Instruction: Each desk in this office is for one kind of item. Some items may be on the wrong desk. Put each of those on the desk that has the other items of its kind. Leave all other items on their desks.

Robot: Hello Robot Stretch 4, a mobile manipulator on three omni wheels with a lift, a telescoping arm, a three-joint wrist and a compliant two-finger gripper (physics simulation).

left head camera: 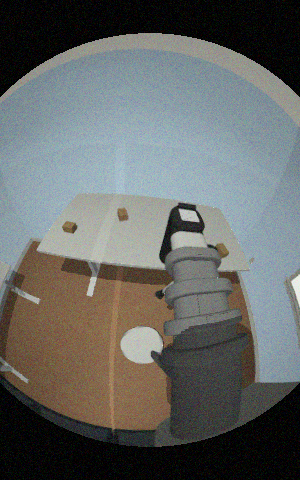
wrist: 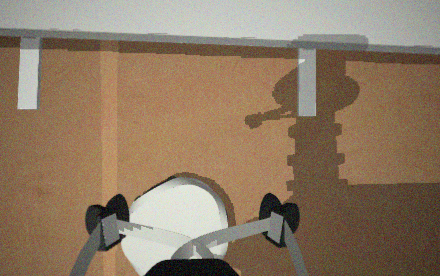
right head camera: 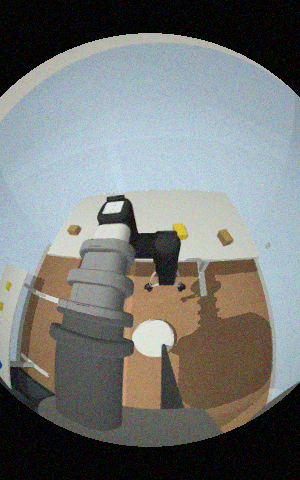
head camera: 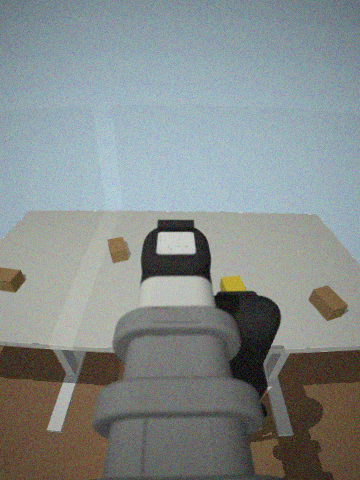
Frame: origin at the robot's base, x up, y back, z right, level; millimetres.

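Seen in the pictures: gripper, fingertip midpoint: (wrist: 195,211) (right head camera: 164,288); robot's base, link origin: (left head camera: 140,343) (wrist: 179,223) (right head camera: 153,336).
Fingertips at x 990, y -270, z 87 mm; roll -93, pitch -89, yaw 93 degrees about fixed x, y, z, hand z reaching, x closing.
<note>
Offsets run from my fingertips to a thing's top centre. Level surfaces: height alone.
A pale desk {dx -68 mm} (head camera: 270,240) (left head camera: 145,235) (right head camera: 200,207) (wrist: 200,15) bears brown blocks. One brown block {dz -306, dx -18, dy -594 mm} (head camera: 118,249) (left head camera: 122,214) lies at the back left, another brown block {dz -667, dx -18, dy -421 mm} (head camera: 10,280) (left head camera: 69,227) (right head camera: 74,230) at the left, and a third brown block {dz +391, dx -18, dy -312 mm} (head camera: 328,303) (left head camera: 222,250) (right head camera: 225,237) at the right. A yellow block {dz +101, dx -23, dy -370 mm} (head camera: 232,283) (right head camera: 180,231) lies between the arm and the right brown block, partly hidden by the wrist in the head view. My gripper (right head camera: 165,287) (wrist: 195,211) is open and empty, pointing down in front of the desk's front edge, over the floor.
At the far left of the right head view, another desk (right head camera: 16,280) bears yellow items {dz -1756, dx -253, dy +156 mm} (right head camera: 8,286) and a partly seen blue item (right head camera: 0,365). A white round disc (left head camera: 140,345) (right head camera: 152,338) (wrist: 175,215) is low near my base. Desk legs (wrist: 307,90) (wrist: 28,80) stand below the front edge.
</note>
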